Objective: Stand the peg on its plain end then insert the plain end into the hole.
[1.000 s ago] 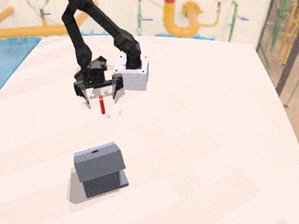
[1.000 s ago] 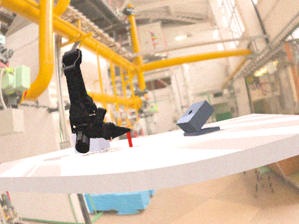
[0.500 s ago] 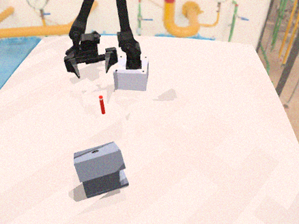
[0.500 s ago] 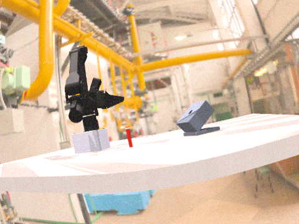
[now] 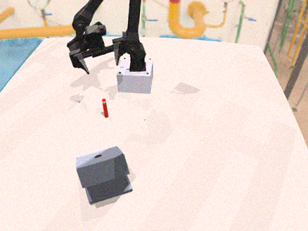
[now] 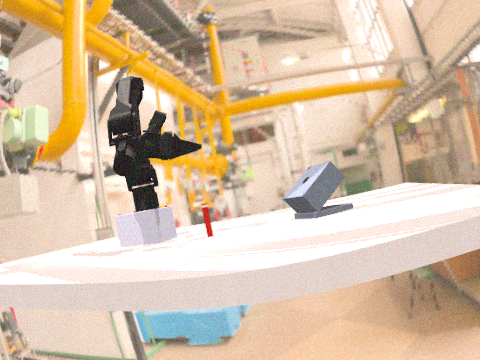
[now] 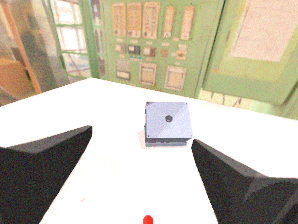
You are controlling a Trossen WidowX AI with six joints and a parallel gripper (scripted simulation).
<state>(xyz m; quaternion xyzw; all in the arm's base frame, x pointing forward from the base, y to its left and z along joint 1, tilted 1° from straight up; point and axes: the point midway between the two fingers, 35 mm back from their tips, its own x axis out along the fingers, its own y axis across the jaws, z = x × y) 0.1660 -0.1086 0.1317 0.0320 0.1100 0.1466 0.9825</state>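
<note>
Now: the red peg 160 mm below my gripper tip, 10 mm to the right of it and 10 mm behind it. The rest, counted from my gripper tip: foot plate 270 mm ahead, 210 mm below, 10 mm to the left; grey sloped panel 250 mm ahead, 150 mm below.
</note>
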